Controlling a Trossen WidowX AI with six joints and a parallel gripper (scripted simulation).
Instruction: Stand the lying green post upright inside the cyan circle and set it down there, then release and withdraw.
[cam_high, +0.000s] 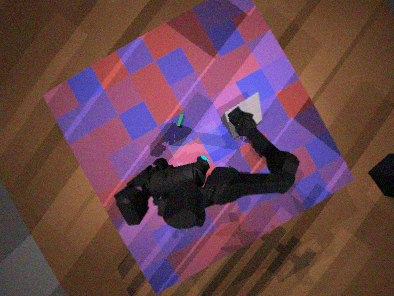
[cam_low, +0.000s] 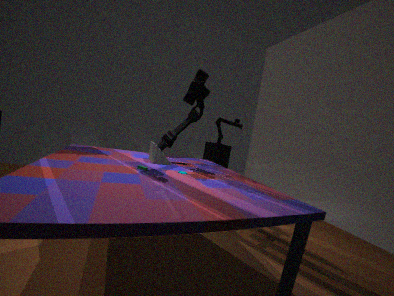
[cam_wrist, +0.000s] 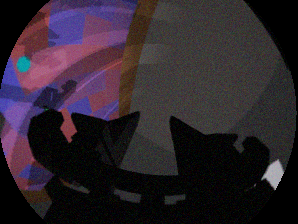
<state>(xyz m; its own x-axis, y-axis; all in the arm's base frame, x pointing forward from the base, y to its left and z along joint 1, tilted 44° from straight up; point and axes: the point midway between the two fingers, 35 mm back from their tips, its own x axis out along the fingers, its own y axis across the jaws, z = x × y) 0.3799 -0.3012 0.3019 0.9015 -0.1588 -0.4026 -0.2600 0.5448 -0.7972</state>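
My gripper tip is 24 cm past the green post, 14 cm to the left of it and 47 cm above it.
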